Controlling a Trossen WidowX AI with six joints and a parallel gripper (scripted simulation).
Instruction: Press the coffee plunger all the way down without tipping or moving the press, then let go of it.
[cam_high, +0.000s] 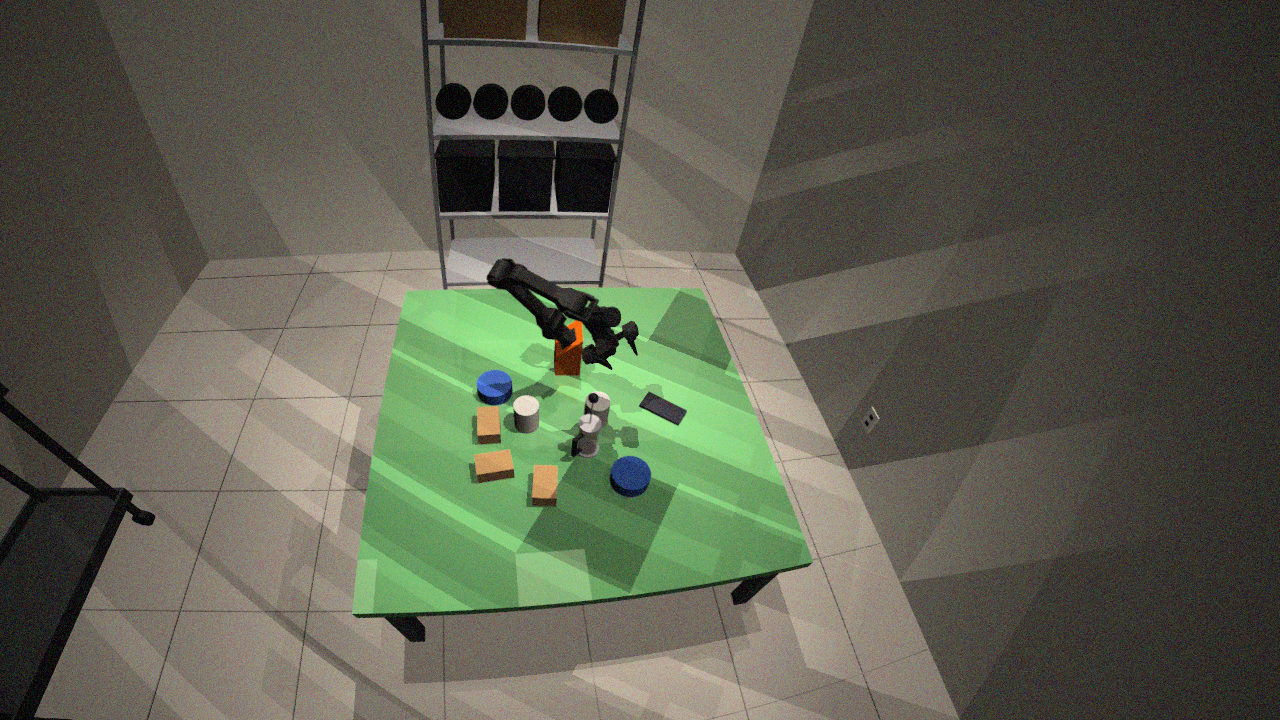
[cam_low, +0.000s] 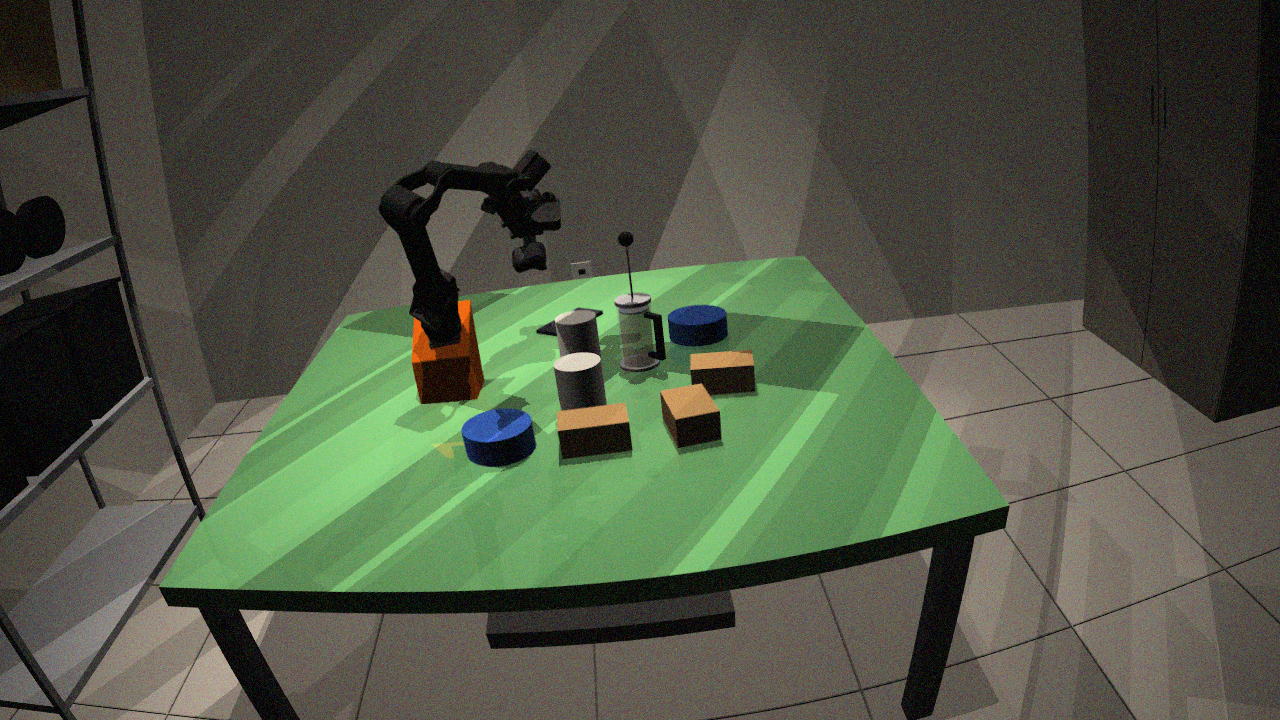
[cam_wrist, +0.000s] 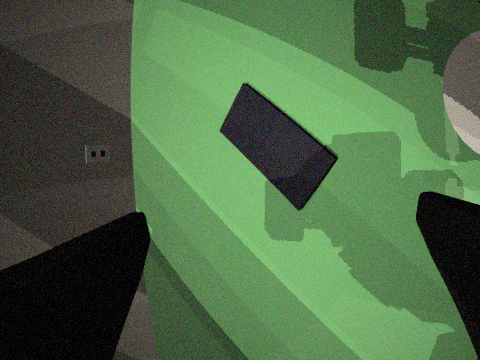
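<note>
Right now the glass coffee press is 17 cm ahead of my gripper tip, 13 cm to the right of it and 9 cm below it. Also, from my gripper tip: black flat plate: 3 cm ahead, 16 cm to the left, 21 cm below.
</note>
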